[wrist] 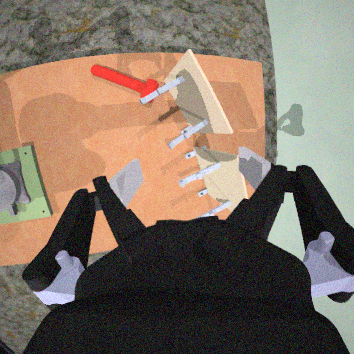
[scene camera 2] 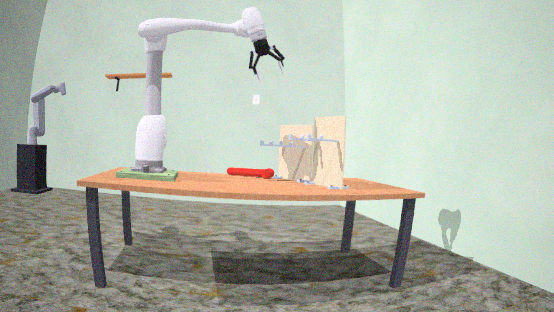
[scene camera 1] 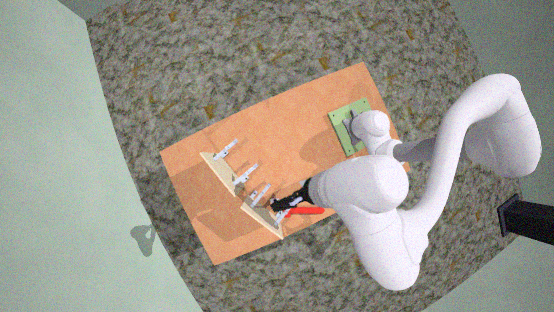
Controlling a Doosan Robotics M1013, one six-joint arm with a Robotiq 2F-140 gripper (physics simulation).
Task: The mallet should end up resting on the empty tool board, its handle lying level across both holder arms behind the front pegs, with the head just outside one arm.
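Where they show: gripper, fingertip midpoint: point(wrist: 188, 163) point(scene camera 2: 271, 76) point(scene camera 1: 287, 193); arm's base, origin of the base link: point(wrist: 6, 184) point(scene camera 2: 148, 170) point(scene camera 1: 358, 128).
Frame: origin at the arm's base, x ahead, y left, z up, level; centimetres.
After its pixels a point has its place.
The red mallet point(scene camera 1: 307, 211) {x 53.1, y 35.4, z 1.8 cm} point(scene camera 2: 247, 172) {x 53.7, y 32.8, z -0.3 cm} point(wrist: 117, 78) {x 52.5, y 34.6, z 1.6 cm} lies on its side on the table. Its head is toward the back tool board point(scene camera 1: 261, 220) {x 77.7, y 22.2, z 24.5 cm} point(scene camera 2: 286, 165) {x 74.5, y 28.2, z 4.8 cm} point(wrist: 218, 110) {x 79.9, y 18.0, z 26.0 cm}; in the wrist view that board's outer arm point(wrist: 162, 90) {x 65.9, y 25.4, z 17.6 cm} crosses over the head. The front tool board point(scene camera 1: 216, 169) {x 87.3, y -9.9, z 27.1 cm} point(scene camera 2: 334, 150) {x 88.3, y -13.1, z 14.6 cm} point(wrist: 226, 192) {x 87.8, y -11.4, z 18.3 cm} stands beside it. No mallet rests on either board's arms. My gripper point(scene camera 2: 270, 76) {x 60.6, y 8.9, z 50.5 cm} point(wrist: 188, 163) {x 60.6, y 8.9, z 50.5 cm} is open and empty, high above the table and the boards. In scene camera 1 it shows near the back board, with its fingertips partly unclear.
The arm's green base plate point(scene camera 1: 338, 129) {x 13.7, y -4.4, z 0.0 cm} point(scene camera 2: 172, 176) {x 15.1, y -16.7, z -0.3 cm} point(wrist: 44, 200) {x 15.2, y -9.5, z -0.1 cm} is at the other end of the wooden table point(scene camera 1: 280, 115) {x 44.8, y -27.2, z -2.6 cm} point(scene camera 2: 250, 192) {x 48.3, y -37.3, z -2.6 cm} point(wrist: 115, 165) {x 47.8, y 0.5, z -2.6 cm}. The boards' arms stick out toward the base. A wall shelf point(scene camera 2: 127, 76) and a second small robot point(scene camera 2: 37, 112) are in the background.
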